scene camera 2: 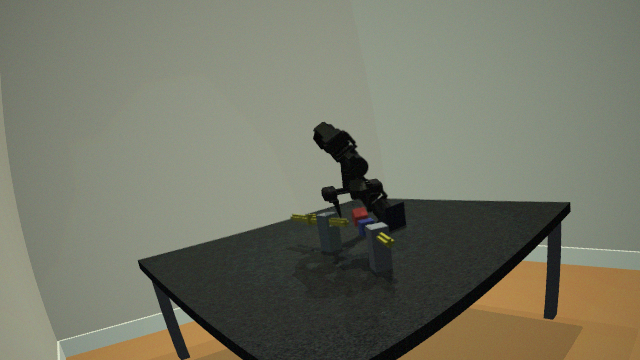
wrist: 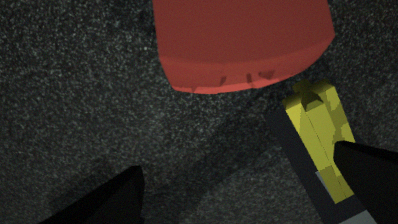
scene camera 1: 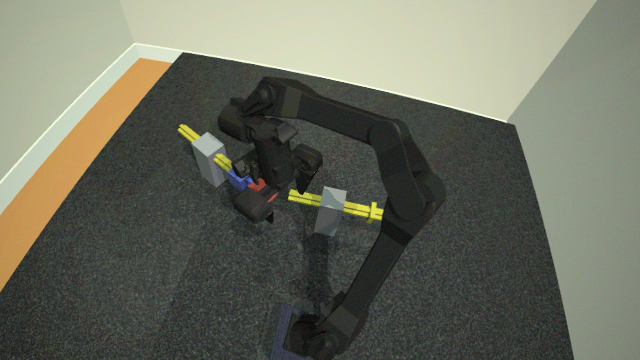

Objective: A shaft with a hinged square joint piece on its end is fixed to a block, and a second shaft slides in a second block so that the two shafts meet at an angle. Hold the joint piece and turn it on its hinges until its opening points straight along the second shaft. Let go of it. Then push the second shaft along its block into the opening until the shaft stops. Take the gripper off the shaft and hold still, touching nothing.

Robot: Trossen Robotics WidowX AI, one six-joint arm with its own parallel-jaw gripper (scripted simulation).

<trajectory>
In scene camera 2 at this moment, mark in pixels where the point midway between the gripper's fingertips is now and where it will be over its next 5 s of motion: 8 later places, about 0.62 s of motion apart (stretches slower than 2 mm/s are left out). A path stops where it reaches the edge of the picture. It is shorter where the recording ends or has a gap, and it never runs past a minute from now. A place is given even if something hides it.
The gripper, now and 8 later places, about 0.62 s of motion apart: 354,214; 357,217; 359,223; 359,226; 358,227; 357,232; 357,234; 355,230; 353,223
</trajectory>
